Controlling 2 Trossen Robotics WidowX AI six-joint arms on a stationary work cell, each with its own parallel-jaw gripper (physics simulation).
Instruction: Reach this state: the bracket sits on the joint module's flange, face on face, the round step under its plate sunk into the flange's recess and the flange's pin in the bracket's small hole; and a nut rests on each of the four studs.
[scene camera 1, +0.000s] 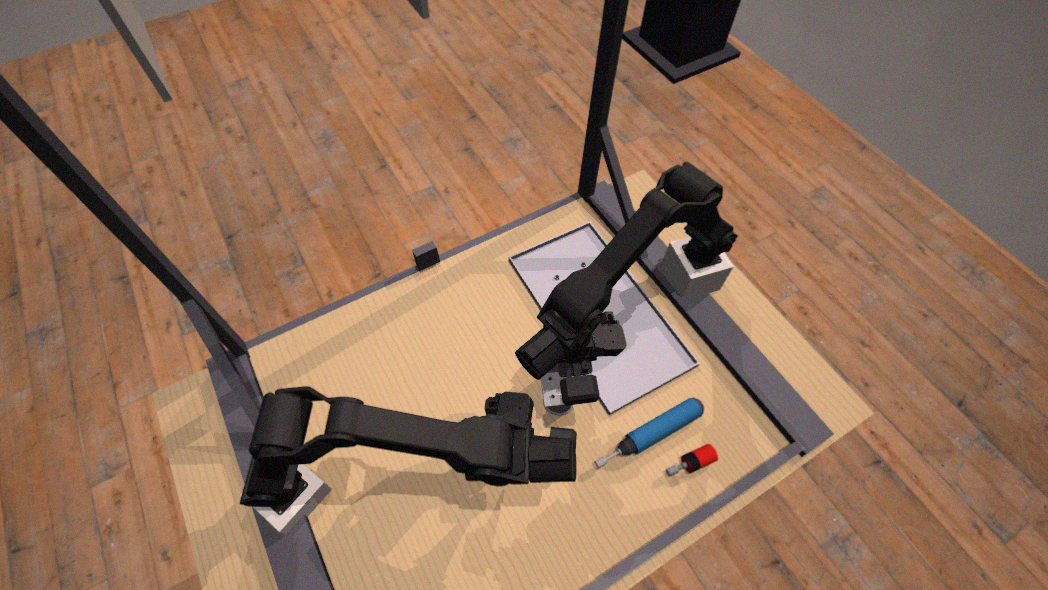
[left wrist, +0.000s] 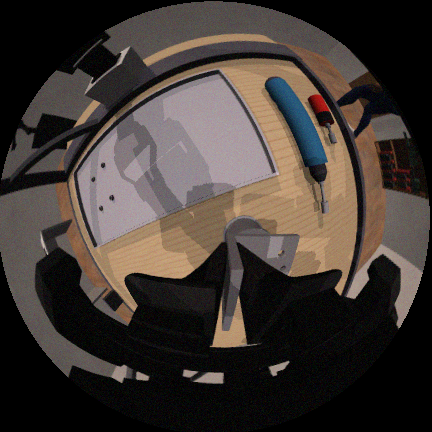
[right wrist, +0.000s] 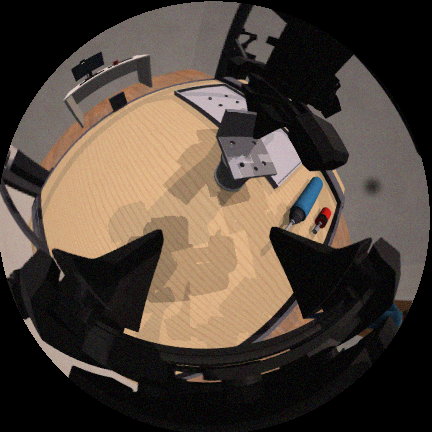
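Where they show: left gripper, between the fingertips: (scene camera 1: 571, 369) (left wrist: 229, 246) (right wrist: 253, 135); right gripper, between the fingertips: (right wrist: 217, 233); left arm's base, origin of its link: (scene camera 1: 701, 254); right arm's base, origin of its link: (scene camera 1: 282, 488).
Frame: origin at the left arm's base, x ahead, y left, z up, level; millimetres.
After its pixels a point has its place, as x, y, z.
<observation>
My left gripper (left wrist: 229, 246) {357, 160, -7} is shut on the upright leg of the grey L-shaped bracket (scene camera 1: 550, 388) {408, 184, -8} (left wrist: 272, 250) {369, 198, -8} (right wrist: 245, 157) {398, 193, -8}. The bracket's plate, with its holes, is over the dark round joint module (scene camera 1: 558, 409) {397, 208, -66} (left wrist: 245, 224) {356, 182, -54} (right wrist: 227, 179) {409, 196, -60}, shifted sideways, part of it past the module's rim. Whether the plate touches the flange is unclear; the plate hides most of the flange, step, pin and studs. Several small dark nuts (scene camera 1: 556, 277) {291, -89, -83} (left wrist: 112, 197) {280, -38, -84} (right wrist: 220, 105) {280, -38, -86} lie in the tray. My right gripper (right wrist: 217, 233) {480, 255, 17} is open and empty, below the module in scene camera 1.
The shallow pale tray (scene camera 1: 645, 381) {205, 200, -88} (left wrist: 225, 100) {170, 194, -87} lies under and beside the left arm. A blue screwdriver-like tool (scene camera 1: 663, 426) {224, 304, -51} (left wrist: 297, 120) {226, 285, -57} (right wrist: 307, 197) {252, 295, -53} and a shorter red one (scene camera 1: 704, 457) {176, 379, -58} (left wrist: 319, 106) {179, 362, -64} (right wrist: 325, 215) {187, 369, -60} lie to its lower right in scene camera 1. Dark frame rails edge the table.
</observation>
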